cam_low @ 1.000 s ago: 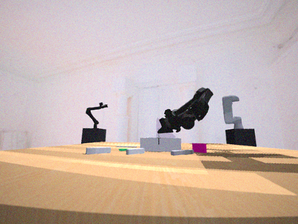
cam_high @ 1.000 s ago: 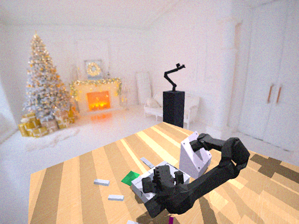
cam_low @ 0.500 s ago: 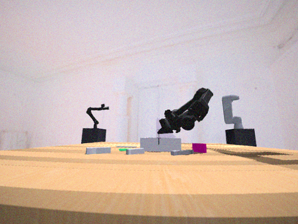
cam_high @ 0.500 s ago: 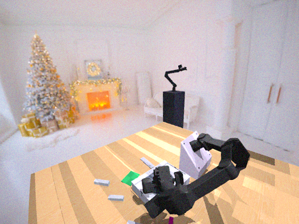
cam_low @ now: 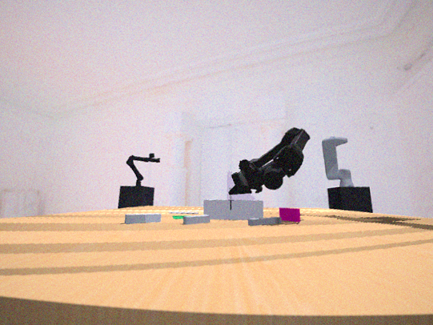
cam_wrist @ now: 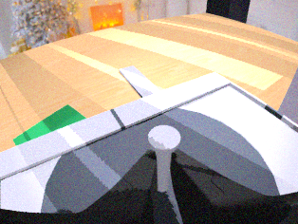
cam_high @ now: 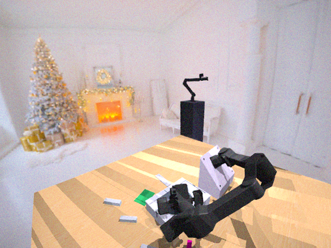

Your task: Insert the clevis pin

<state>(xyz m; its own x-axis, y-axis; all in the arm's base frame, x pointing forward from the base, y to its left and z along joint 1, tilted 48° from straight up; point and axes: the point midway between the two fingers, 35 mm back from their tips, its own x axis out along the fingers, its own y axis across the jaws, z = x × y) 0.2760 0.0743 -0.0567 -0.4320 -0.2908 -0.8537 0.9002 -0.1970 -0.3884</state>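
Now: gripper tip 10 mm above the steel clevis pin. Also, from my gripper tip: steel tray: 40 mm below, 10 mm to the left, 10 mm behind; then green flat piece: 150 mm to the right, 80 mm below, 80 mm ahead; then grey aluminium disc: 30 mm below.
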